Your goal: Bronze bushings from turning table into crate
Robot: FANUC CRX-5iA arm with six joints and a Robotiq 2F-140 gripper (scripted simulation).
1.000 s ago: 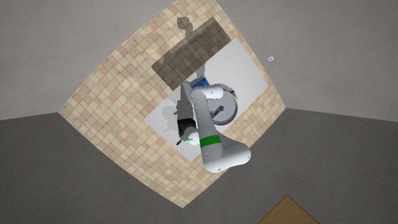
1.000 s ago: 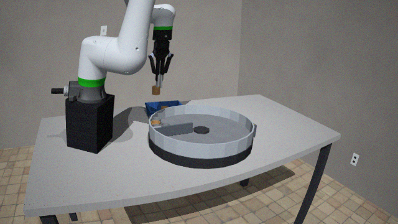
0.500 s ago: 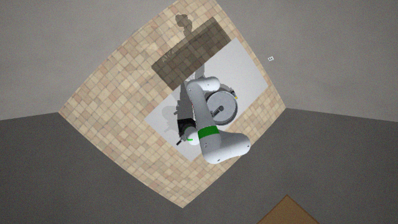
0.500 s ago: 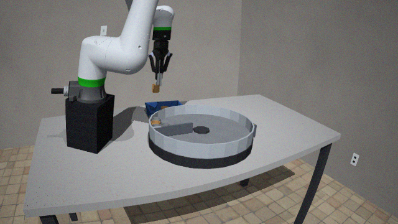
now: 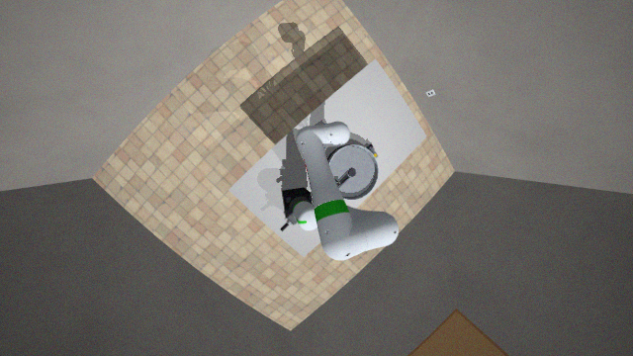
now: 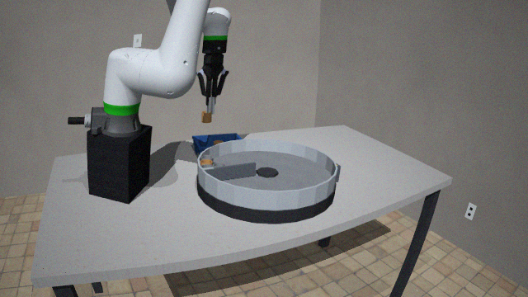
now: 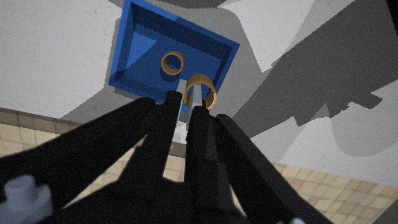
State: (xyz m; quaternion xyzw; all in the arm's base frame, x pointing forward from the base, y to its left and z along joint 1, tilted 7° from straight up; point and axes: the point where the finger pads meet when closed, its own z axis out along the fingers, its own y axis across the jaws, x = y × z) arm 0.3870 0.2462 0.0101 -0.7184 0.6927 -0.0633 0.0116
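Right now the blue crate is 160 mm below my hand, 40 mm ahead of it and 10 mm to the right of it. The rest, counted from my hand: grey turning table 360 mm to the right, 140 mm below, 80 mm ahead.
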